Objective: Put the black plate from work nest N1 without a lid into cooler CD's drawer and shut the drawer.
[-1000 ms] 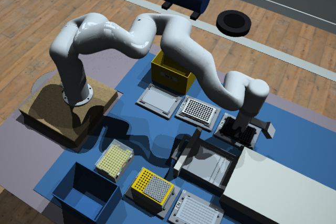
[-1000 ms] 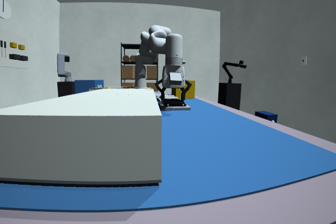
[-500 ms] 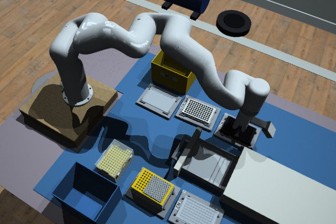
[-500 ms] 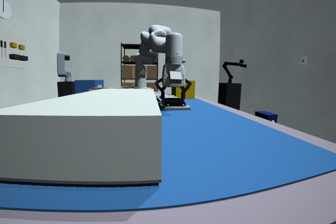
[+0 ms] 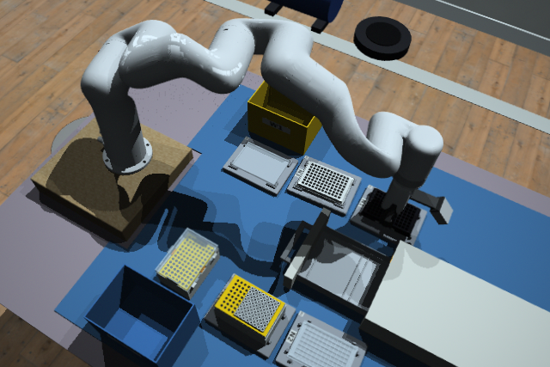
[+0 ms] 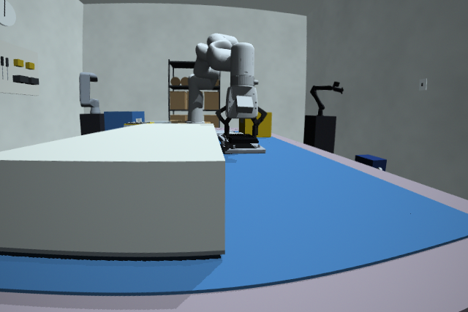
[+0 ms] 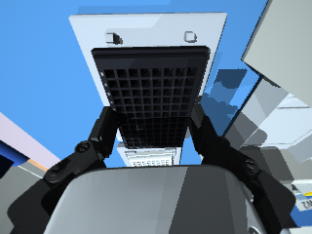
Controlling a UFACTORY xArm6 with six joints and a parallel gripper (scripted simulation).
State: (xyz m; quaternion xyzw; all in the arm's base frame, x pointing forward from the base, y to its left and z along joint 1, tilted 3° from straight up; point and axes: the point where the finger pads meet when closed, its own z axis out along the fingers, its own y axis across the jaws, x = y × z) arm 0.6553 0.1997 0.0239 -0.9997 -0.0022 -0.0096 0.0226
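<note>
Right now the grey nest is 4 cm below my hand. The rest, counted from my hand: cooler drawer: 19 cm to the right, 3 cm behind, 2 cm below; black plate: 1 cm below; white plate: 38 cm to the right, 3 cm below.
</note>
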